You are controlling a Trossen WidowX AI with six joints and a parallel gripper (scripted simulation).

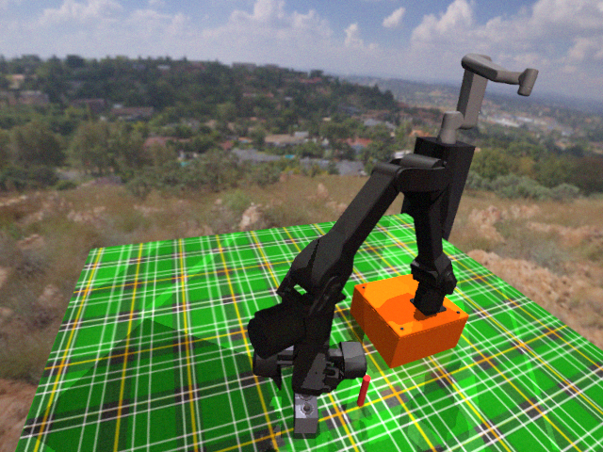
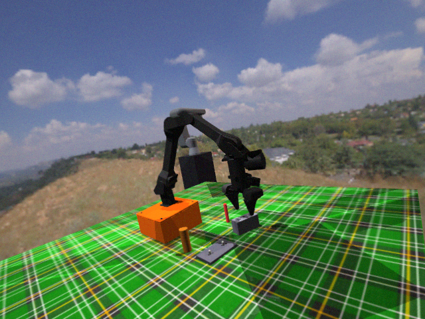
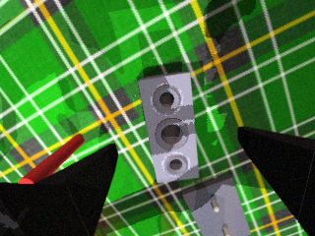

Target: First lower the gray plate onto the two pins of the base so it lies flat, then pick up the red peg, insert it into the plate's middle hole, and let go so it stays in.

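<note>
The gray plate is 30 mm below my gripper tip. The rest, counted from my gripper tip: dark gray base: 170 mm to the right, 60 mm below; then short brown post: 100 mm behind, 210 mm to the right, 30 mm below; then red peg: 110 mm behind, 20 mm to the left, 30 mm below.
</note>
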